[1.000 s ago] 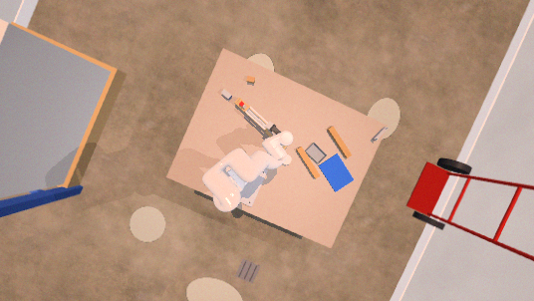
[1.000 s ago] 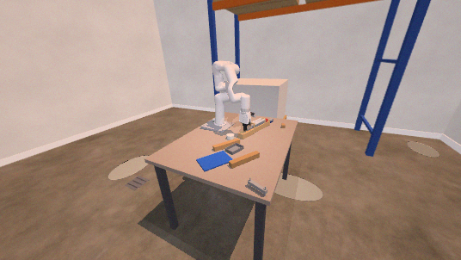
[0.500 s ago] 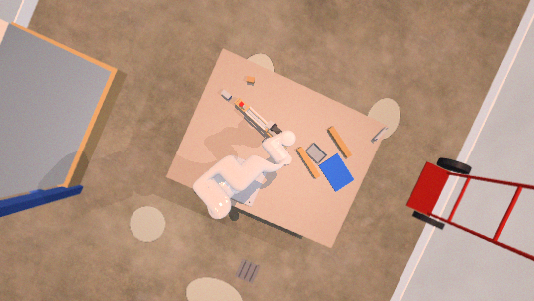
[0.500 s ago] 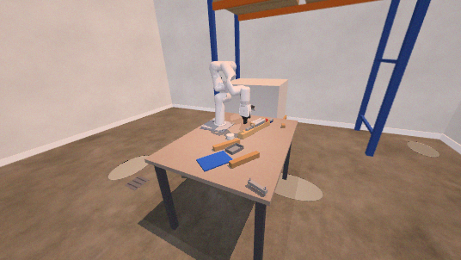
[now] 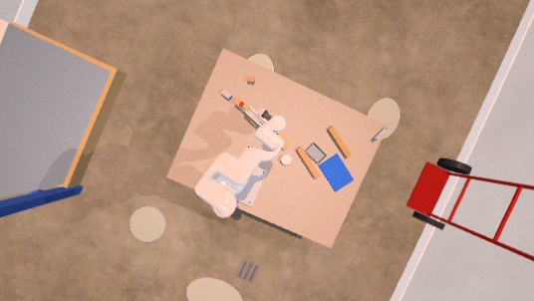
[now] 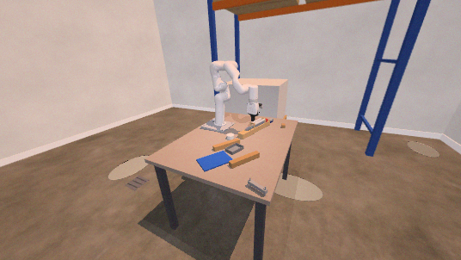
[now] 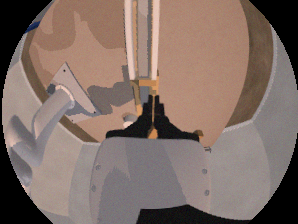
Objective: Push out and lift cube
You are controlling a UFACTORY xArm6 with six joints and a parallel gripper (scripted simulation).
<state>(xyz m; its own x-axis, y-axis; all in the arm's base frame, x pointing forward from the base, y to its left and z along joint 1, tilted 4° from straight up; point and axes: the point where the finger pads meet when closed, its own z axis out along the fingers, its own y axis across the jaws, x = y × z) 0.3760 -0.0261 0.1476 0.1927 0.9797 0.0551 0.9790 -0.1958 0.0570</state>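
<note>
The red cube is 3 cm ahead of my hand, 24 cm to the left of it and 8 cm below it. Round my hand: white puck 12 cm behind, 18 cm to the right, 12 cm below; channel 11 cm to the left, 8 cm below; grey tray 1 cm ahead, 33 cm to the right, 13 cm below.
</note>
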